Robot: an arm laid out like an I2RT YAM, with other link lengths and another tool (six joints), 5 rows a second.
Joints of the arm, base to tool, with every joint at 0 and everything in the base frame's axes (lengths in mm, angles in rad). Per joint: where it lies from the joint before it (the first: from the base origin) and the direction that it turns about. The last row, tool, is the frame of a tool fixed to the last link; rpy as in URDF.
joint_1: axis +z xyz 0 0 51.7
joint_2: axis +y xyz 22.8 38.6 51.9
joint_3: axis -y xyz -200.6 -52.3 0
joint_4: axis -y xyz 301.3 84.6 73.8
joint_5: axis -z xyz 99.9 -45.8 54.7
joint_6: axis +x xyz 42.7 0 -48.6
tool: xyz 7 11 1 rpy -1.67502 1.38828 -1.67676
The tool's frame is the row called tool.
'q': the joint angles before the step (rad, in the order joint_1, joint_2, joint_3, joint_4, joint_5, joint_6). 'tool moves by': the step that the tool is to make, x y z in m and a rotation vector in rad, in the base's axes. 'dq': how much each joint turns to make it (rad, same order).
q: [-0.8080, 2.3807, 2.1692, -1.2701, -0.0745, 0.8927]
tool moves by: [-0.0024, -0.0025, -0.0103, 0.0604, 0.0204, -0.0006]
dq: [-0.0096, 0.0639, 0.0652, -0.0598, -0.0272, -0.0074]
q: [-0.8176, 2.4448, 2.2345, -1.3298, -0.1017, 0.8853]
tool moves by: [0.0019, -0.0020, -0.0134, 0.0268, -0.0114, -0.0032]
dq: [-0.0025, 0.0337, 0.0072, 0.0149, -0.0266, 0.0014]
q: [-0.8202, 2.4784, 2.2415, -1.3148, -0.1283, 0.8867]
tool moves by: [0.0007, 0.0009, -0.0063, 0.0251, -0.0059, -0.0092]
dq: [0.0004, 0.0140, 0.0007, 0.0003, -0.0213, 0.0099]
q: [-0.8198, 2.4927, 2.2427, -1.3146, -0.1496, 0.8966]
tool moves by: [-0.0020, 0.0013, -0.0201, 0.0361, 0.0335, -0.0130]
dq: [-0.0009, 0.0424, 0.0017, -0.0068, -0.0003, 0.0122]
